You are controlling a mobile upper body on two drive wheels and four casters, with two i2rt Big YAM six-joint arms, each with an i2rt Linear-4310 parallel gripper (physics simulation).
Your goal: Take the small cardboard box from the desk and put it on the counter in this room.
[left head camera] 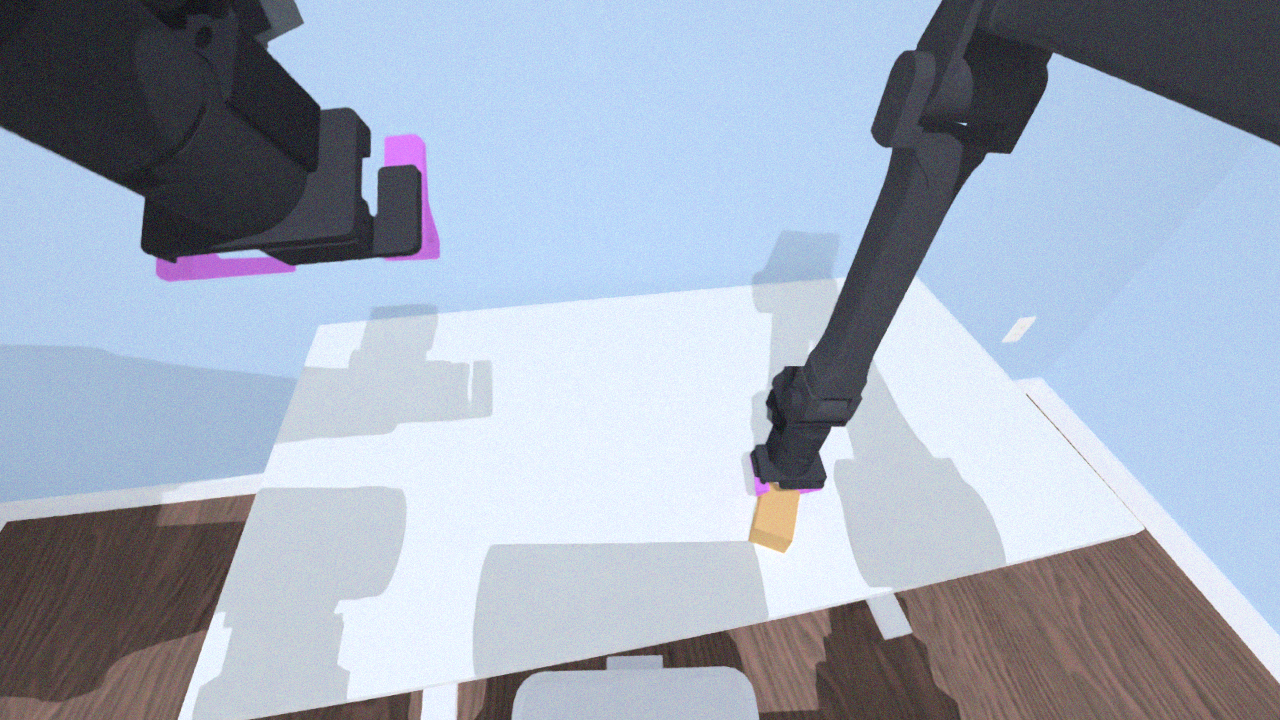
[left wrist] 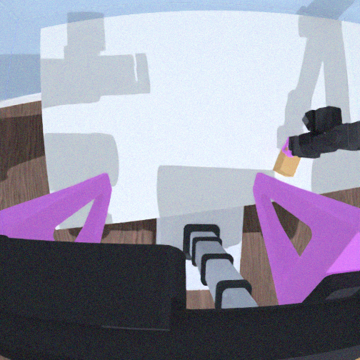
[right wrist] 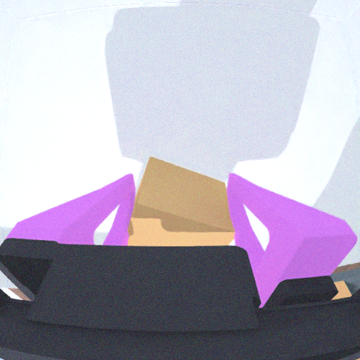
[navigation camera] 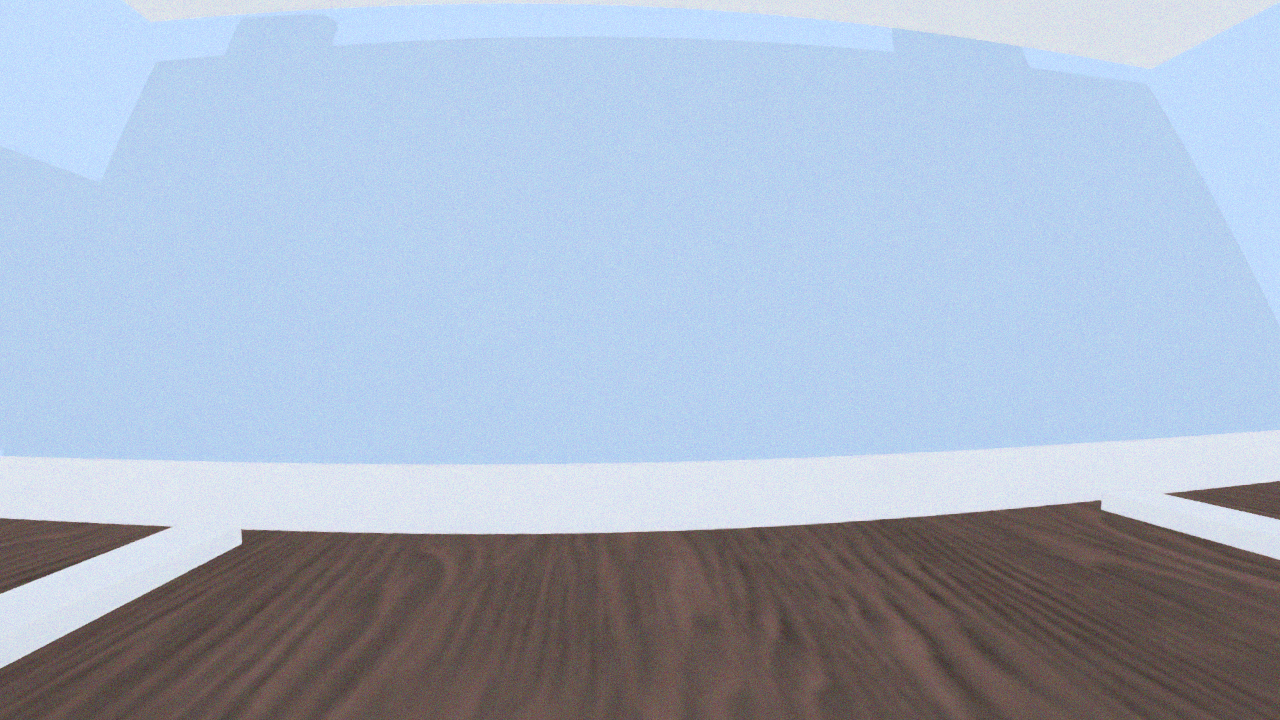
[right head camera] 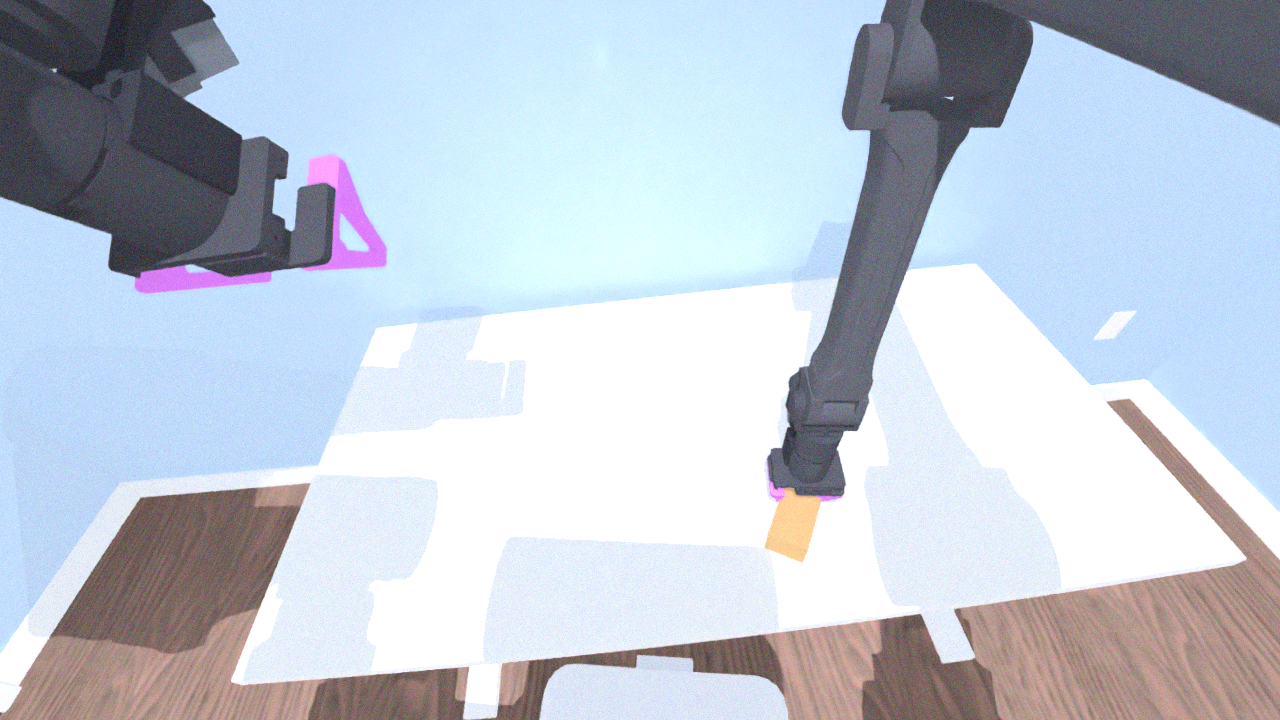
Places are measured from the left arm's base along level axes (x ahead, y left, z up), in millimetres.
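Pixels of known places: left gripper, fingertip midpoint: point(left head camera: 365, 255) point(right head camera: 325, 265); right gripper, fingertip midpoint: point(left head camera: 774, 492) point(right head camera: 795, 498).
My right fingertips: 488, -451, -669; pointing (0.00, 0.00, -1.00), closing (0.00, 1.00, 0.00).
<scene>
Behind a point stands the place of what it marks, as x, y, z.
The small cardboard box point(left head camera: 775, 519) @(425, -431, -640) point(right head camera: 792, 526) @(426, -433, -640) point(left wrist: 286, 166) point(right wrist: 185, 195) is tan and sits at the white desk point(left head camera: 581, 402) @(700, -111, -690) point(right head camera: 626, 402) @(700, -150, -690) point(left wrist: 200, 75) point(right wrist: 60, 100), right of its middle in the head views. My right gripper point(left head camera: 785, 490) @(488, -451, -669) point(right head camera: 803, 495) @(488, -451, -669) point(right wrist: 180, 181) points down and is shut on the box, a magenta finger against each side. Whether the box touches the desk top is unclear. My left gripper point(left head camera: 340, 259) @(369, -11, -115) point(right head camera: 304, 271) @(369, -11, -115) point(left wrist: 181, 180) is open and empty, high at the left. The counter cannot be made out in these views.
A blue wall point(left head camera: 608, 161) @(1068, -161, -363) point(right head camera: 590, 179) @(1054, -68, -390) point(navigation camera: 626, 268) @(1066, -146, -1066) stands behind the desk. A pale grey rounded shape point(left head camera: 635, 694) @(271, -223, -1150) point(right head camera: 662, 694) @(272, -224, -1150) is at the desk's near edge. White floor-level bars point(navigation camera: 116, 582) cross the dark wood floor point(navigation camera: 662, 626) @(781, -201, -1410). A tan patch point(right wrist: 342, 290) shows low in the right wrist view.
</scene>
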